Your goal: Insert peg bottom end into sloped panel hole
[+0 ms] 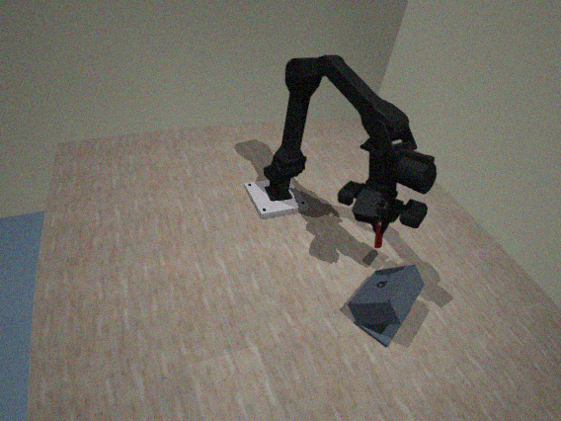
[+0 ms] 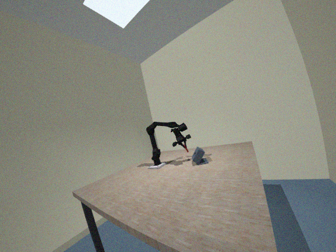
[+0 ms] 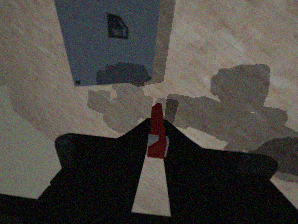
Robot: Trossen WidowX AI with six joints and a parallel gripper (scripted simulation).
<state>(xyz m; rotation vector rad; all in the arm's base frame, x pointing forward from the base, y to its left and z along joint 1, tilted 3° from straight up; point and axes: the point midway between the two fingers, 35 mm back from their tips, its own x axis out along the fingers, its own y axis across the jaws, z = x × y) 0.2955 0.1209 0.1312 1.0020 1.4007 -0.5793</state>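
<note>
The sloped panel lies 12 cm ahead of my gripper tip, 6 cm below it and 2 cm to the right of it. Also, from my gripper tip: peg: 2 cm above.
</note>
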